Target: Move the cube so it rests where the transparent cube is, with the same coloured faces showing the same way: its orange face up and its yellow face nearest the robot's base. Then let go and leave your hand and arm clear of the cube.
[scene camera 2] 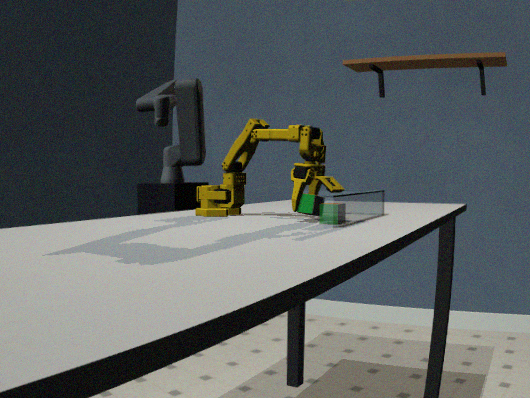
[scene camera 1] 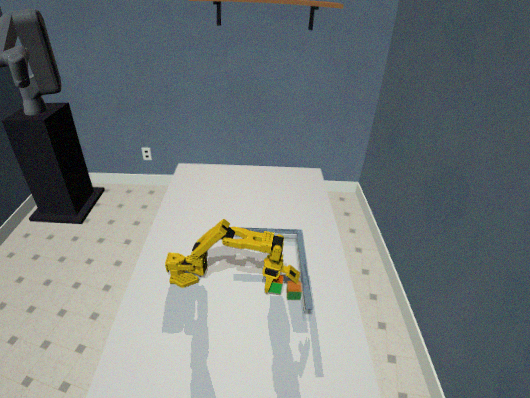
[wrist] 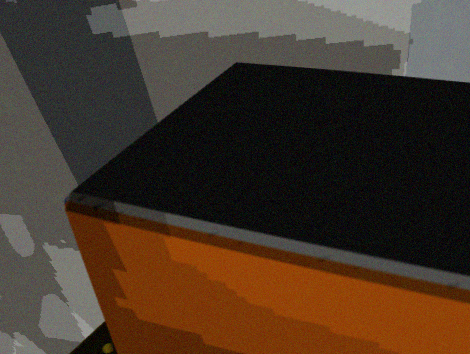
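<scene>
The cube is between the jaws of my gripper, which is shut on it. It is tilted, with its green face toward the scene cameras and some orange showing at its upper part in scene camera 1. The wrist view shows a large black face and an orange face below it. The cube appears slightly above the table. The transparent cube stands upright just right of it, orange on top and green in front. No yellow face shows on either cube.
A low see-through wall stands on the white table, close beyond the transparent cube, and bends behind the arm. The robot's base is at the left. A grey arm on a black pedestal stands off the table.
</scene>
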